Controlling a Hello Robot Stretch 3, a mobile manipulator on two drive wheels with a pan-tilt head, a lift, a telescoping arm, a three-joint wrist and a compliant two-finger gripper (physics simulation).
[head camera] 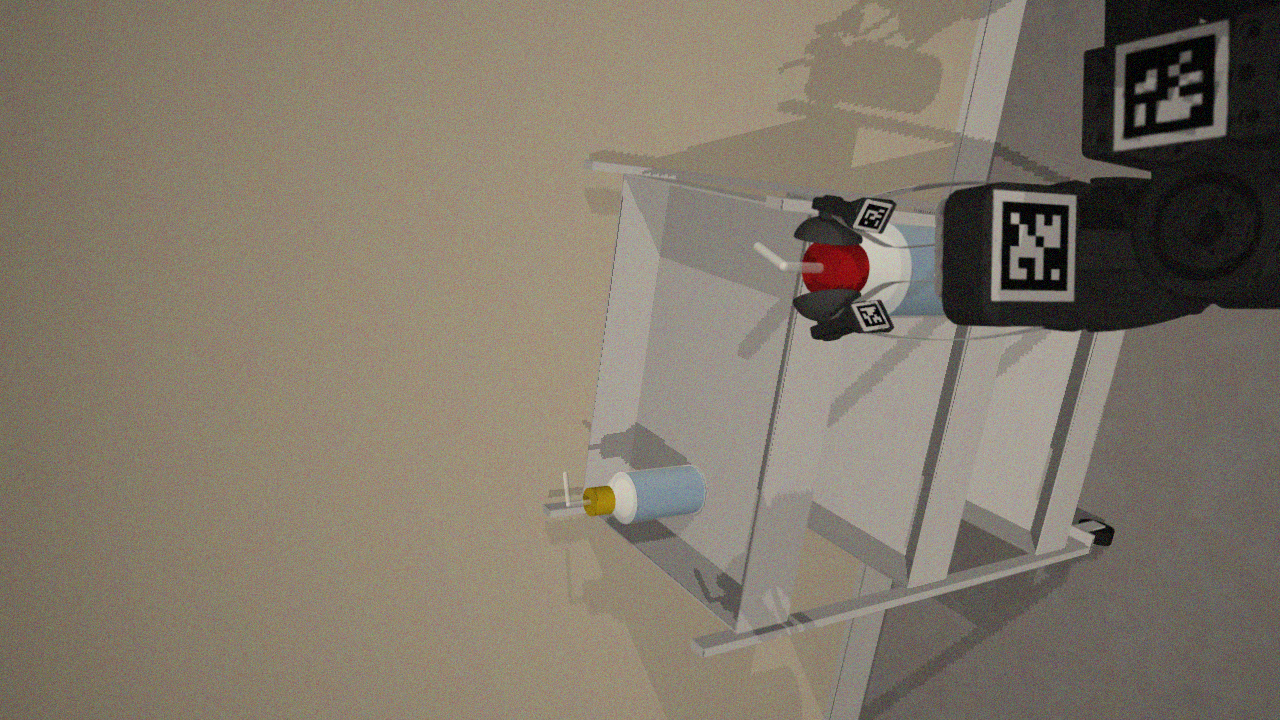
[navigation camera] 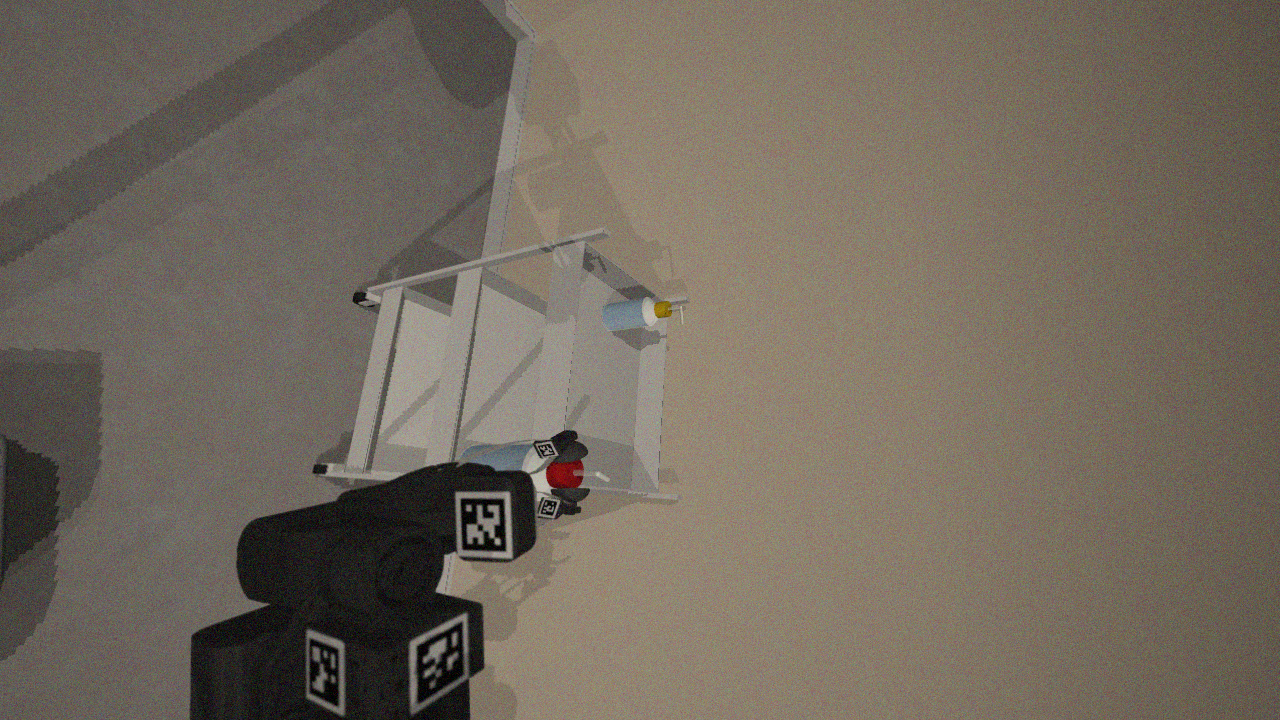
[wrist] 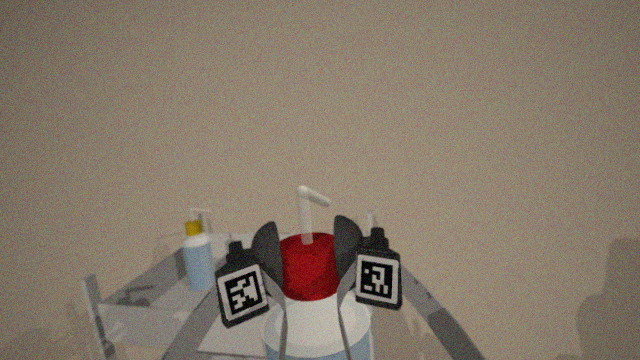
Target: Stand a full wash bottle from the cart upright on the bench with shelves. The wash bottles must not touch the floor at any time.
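Frame: origin at the robot's base, x right, y back, z down, level; metres.
Where they show: gripper, fingertip midpoint: (head camera: 805,269) (navigation camera: 580,468) (wrist: 308,243).
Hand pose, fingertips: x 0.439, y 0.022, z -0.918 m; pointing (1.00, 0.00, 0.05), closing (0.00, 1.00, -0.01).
Observation:
After its pixels a point has its place.
My gripper (head camera: 834,268) {z -0.918, x 0.439, y 0.022 m} (navigation camera: 566,471) {z -0.918, x 0.439, y 0.022 m} (wrist: 308,243) {z -0.918, x 0.439, y 0.022 m} is shut on the red cap of a wash bottle (head camera: 923,268) {z -0.874, x 0.386, y 0.022 m} (navigation camera: 501,458) {z -0.853, x 0.391, y 0.005 m} (wrist: 320,325) {z -0.895, x 0.394, y 0.025 m} with a white shoulder and light-blue body. The bottle hangs upright, beside and in front of the cart's top tray in the head view; its lower part is hidden by the wrist. A second wash bottle (head camera: 666,492) {z -0.722, x 0.860, y -0.211 m} (navigation camera: 624,314) {z -0.721, x 0.859, y -0.214 m} (wrist: 198,262) {z -0.729, x 0.861, y -0.209 m} with a yellow cap stands upright in a corner of the top tray of the cart (head camera: 776,501) {z -0.710, x 0.689, y -0.191 m} (navigation camera: 556,340) {z -0.691, x 0.680, y -0.153 m} (wrist: 92,310) {z -0.725, x 0.713, y -0.335 m}. The bench with shelves does not show in these views.
The cart has three tiers, corner posts and black castors (head camera: 1096,531) {z -0.047, x 0.722, y -0.318 m} (navigation camera: 362,298) {z -0.045, x 0.719, y -0.323 m}. A beige wall (head camera: 268,358) {z -1.117, x 1.041, y -0.058 m} (navigation camera: 939,358) {z -1.261, x 1.049, y -0.087 m} (wrist: 320,100) {z -1.042, x 1.009, y 0.075 m} rises behind it, with a pale baseboard (head camera: 861,653) {z -0.040, x 1.173, y -0.651 m} (navigation camera: 508,170) {z -0.065, x 1.216, y -0.827 m} at its foot. Grey floor (head camera: 1190,537) {z -0.001, x 0.611, y -0.310 m} (navigation camera: 223,223) {z 0.000, x 0.458, y -0.451 m} lies around the castors.

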